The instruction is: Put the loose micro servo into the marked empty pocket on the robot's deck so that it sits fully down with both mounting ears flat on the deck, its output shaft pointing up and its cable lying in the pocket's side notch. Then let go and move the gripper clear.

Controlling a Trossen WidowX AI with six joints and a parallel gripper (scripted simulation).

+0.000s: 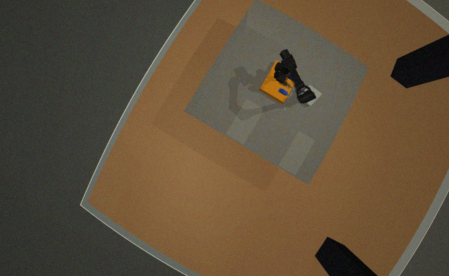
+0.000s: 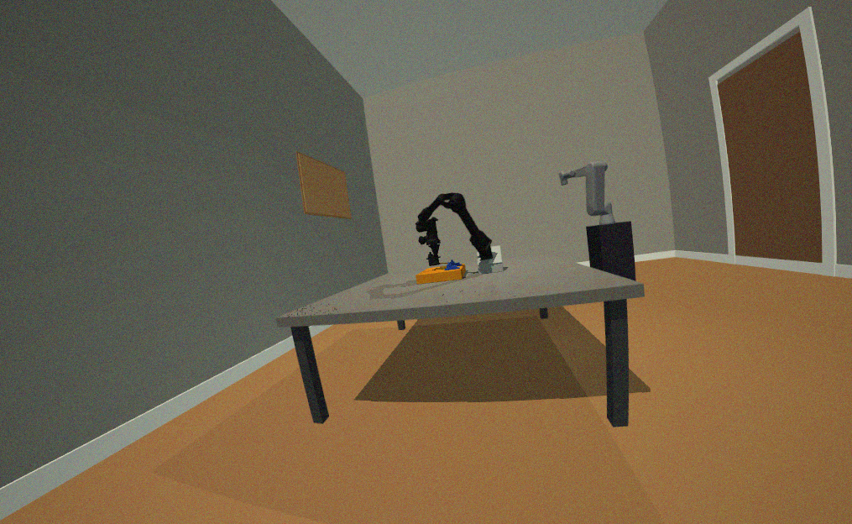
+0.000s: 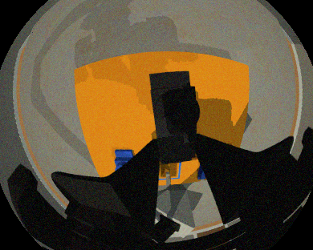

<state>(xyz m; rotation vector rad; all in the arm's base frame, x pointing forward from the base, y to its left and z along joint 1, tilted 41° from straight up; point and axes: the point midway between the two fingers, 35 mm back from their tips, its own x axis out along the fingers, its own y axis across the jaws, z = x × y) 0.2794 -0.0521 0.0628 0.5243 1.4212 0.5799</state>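
Now: the orange deck 10 cm below my gripper tip and 1 cm ahead of it.
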